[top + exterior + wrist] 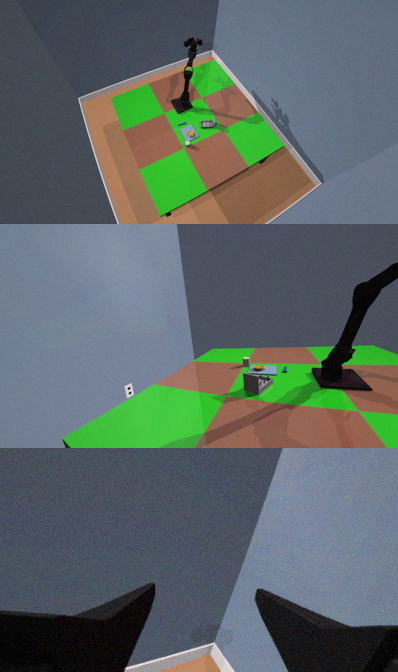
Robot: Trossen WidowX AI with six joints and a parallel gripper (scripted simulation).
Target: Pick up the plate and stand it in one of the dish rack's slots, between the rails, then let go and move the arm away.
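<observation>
Right now the yellow plate is 85 cm ahead of my gripper tip, 40 cm to the right of it and 37 cm below it. Round my gripper tip: light blue mat: 83 cm ahead, 41 cm to the right, 38 cm below; then blue spoon: 71 cm ahead, 42 cm to the right, 38 cm below; then grey dish rack: 82 cm ahead, 21 cm to the right, 36 cm below.
</observation>
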